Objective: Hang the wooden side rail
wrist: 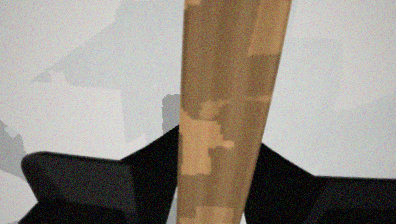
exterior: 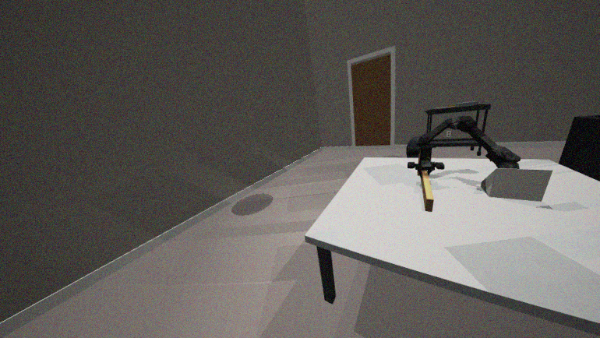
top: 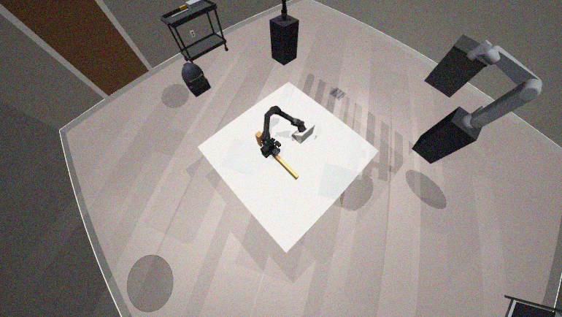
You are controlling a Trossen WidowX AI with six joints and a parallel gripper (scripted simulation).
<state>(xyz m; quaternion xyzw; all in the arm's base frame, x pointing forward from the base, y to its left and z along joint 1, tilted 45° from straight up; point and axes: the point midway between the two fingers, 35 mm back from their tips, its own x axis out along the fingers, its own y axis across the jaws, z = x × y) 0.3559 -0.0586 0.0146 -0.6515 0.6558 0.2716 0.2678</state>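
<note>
Now: gripper tip 160 mm to the left of the headboard post and 40 mm below it.
</note>
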